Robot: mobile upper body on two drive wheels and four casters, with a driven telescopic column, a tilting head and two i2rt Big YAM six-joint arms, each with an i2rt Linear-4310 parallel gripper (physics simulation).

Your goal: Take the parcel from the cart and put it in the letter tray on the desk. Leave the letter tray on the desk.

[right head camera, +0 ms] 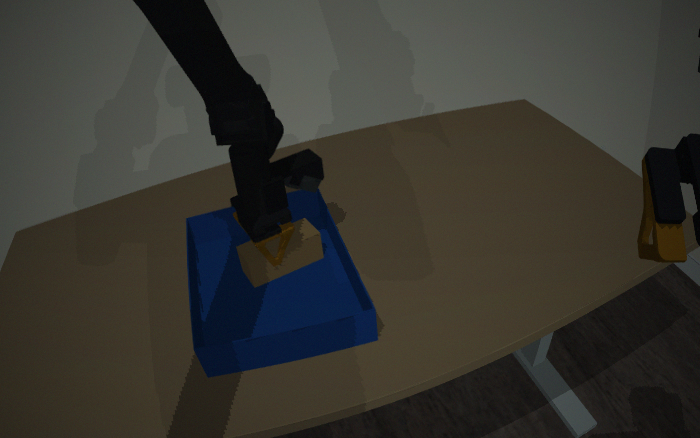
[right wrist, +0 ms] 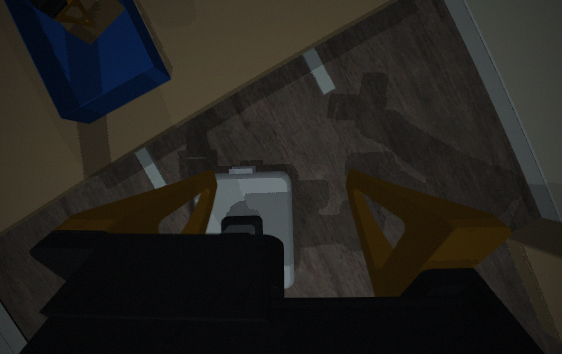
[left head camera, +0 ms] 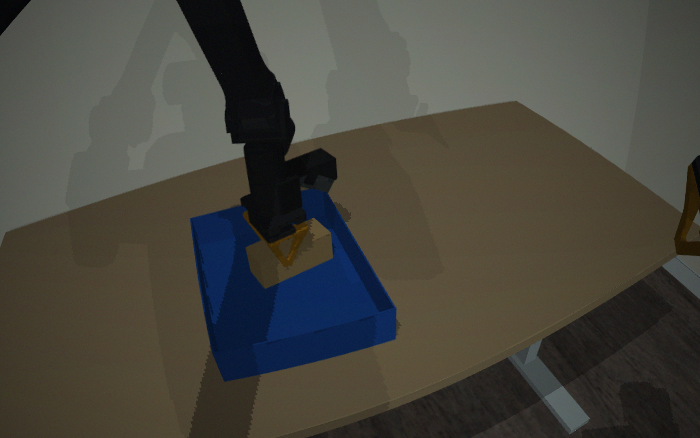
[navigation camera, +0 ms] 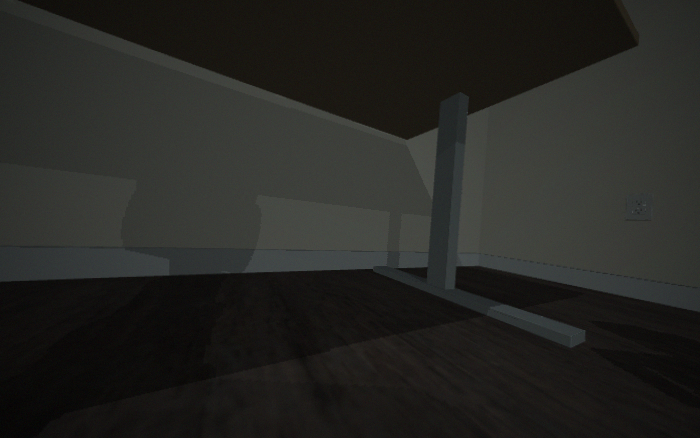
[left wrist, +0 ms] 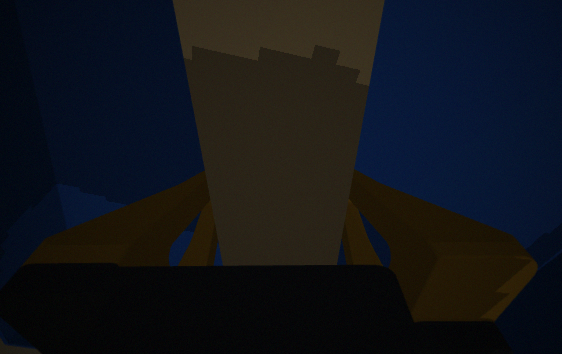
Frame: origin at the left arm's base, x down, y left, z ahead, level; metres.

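Seen in the pictures: left gripper, fingertip midpoint: (right head camera: 270, 255) (right wrist: 85, 16) (left head camera: 280, 256) (left wrist: 279, 175); right gripper, fingertip midpoint: (right head camera: 690, 249) (right wrist: 281, 177).
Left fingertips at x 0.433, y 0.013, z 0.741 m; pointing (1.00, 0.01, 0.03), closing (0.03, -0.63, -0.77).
Offsets run from my left fingertips to a thing's top centre. Level surfaces: height alone.
The parcel @(dx -0.025, dy -0.014, dz +0.011 m) (left head camera: 315, 251) (right head camera: 307, 250) (left wrist: 280, 120) (right wrist: 107, 21), a tan box, is within the outline of the blue letter tray @(dx -0.033, dy -0.004, dz -0.044 m) (left head camera: 320, 344) (right head camera: 304, 342) (right wrist: 127, 98), toward its far end. My left gripper (left head camera: 283, 252) (right head camera: 273, 252) (left wrist: 279, 175) is shut on the parcel, one finger on each side. Whether the parcel's underside touches the tray floor is hidden. The letter tray stands on the desk @(dx +0.030 m) (left head camera: 490, 206) (right head camera: 490, 206) (right wrist: 200, 60). My right gripper (right wrist: 281, 177) is open and empty, off to the right beyond the desk edge. I cannot identify the cart.
A wall stands behind the desk. A pale desk leg (left head camera: 549, 387) (navigation camera: 446, 206) reaches the floor under the desk's right part. In the right wrist view a light grey rounded box (right wrist: 275, 185) lies below my right fingers, and a tan surface (right wrist: 542, 237) shows at the right edge.
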